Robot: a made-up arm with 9 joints. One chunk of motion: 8 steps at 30 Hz.
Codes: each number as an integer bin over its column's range. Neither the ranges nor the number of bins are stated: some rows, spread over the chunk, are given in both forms.
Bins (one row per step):
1: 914 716 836 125 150 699 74 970 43
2: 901 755 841 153 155 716 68 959 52
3: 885 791 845 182 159 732 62 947 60
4: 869 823 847 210 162 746 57 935 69
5: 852 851 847 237 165 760 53 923 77
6: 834 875 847 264 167 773 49 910 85
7: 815 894 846 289 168 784 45 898 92
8: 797 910 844 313 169 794 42 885 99
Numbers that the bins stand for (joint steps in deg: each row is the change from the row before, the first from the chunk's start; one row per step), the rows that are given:
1: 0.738 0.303 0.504 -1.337 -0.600 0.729 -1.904 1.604 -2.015
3: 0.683 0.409 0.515 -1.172 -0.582 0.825 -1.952 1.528 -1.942
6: 0.586 0.526 0.517 -0.934 -0.566 0.944 -2.004 1.406 -1.834
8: 0.516 0.575 0.514 -0.791 -0.562 1.005 -2.032 1.323 -1.774
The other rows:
2: 0.714 0.358 0.510 -1.256 -0.590 0.778 -1.928 1.568 -1.976
4: 0.653 0.453 0.517 -1.090 -0.576 0.866 -1.972 1.489 -1.903
5: 0.620 0.493 0.517 -1.012 -0.570 0.906 -1.988 1.449 -1.869
7: 0.550 0.553 0.516 -0.861 -0.564 0.976 -2.020 1.366 -1.804

